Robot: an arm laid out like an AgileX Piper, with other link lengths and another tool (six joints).
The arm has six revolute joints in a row. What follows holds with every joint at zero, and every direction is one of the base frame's.
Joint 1 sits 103.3 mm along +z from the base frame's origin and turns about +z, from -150 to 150 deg.
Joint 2 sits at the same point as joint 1 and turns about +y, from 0 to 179.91 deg.
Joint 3 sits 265.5 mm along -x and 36.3 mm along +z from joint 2 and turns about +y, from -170 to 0 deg.
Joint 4 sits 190.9 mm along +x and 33.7 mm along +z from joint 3 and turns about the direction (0.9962, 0, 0.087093), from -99.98 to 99.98 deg.
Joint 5 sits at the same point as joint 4 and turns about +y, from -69.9 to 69.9 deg.
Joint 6 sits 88.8 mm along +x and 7.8 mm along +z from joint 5 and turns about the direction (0.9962, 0, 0.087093), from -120 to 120 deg.
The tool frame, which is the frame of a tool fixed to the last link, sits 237.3 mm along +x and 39 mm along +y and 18.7 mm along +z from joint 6; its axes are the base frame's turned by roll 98.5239, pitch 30.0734 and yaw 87.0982 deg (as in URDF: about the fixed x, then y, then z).
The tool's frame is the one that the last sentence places.
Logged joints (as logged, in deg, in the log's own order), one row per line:
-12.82, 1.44, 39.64, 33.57, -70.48, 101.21
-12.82, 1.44, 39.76, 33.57, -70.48, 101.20
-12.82, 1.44, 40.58, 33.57, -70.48, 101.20
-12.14, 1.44, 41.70, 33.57, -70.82, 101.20
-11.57, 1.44, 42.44, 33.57, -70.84, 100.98
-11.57, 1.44, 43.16, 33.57, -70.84, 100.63
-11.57, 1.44, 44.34, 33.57, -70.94, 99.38
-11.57, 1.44, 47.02, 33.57, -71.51, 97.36
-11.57, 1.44, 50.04, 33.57, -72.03, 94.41
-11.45, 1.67, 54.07, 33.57, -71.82, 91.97
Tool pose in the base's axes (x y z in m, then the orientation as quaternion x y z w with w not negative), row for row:
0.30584, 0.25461, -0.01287, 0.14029, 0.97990, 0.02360, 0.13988
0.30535, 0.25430, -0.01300, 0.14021, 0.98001, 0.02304, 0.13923
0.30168, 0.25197, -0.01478, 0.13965, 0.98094, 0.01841, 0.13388
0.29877, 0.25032, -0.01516, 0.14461, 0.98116, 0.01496, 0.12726
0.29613, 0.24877, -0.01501, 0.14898, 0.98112, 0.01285, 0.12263
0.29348, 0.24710, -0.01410, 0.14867, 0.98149, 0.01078, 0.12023
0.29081, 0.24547, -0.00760, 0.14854, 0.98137, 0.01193, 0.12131
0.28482, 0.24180, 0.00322, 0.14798, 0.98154, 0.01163, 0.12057
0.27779, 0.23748, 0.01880, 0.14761, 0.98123, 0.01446, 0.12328
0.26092, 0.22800, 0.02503, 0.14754, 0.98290, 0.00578, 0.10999
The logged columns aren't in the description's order. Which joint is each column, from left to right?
Columns, left to right: joint 6, joint 4, joint 5, joint 1, joint 3, joint 2.
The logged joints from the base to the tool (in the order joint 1, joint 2, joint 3, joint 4, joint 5, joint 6), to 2 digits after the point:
33.57, 101.21, -70.48, 1.44, 39.64, -12.82
33.57, 101.20, -70.48, 1.44, 39.76, -12.82
33.57, 101.20, -70.48, 1.44, 40.58, -12.82
33.57, 101.20, -70.82, 1.44, 41.70, -12.14
33.57, 100.98, -70.84, 1.44, 42.44, -11.57
33.57, 100.63, -70.84, 1.44, 43.16, -11.57
33.57, 99.38, -70.94, 1.44, 44.34, -11.57
33.57, 97.36, -71.51, 1.44, 47.02, -11.57
33.57, 94.41, -72.03, 1.44, 50.04, -11.57
33.57, 91.97, -71.82, 1.67, 54.07, -11.45

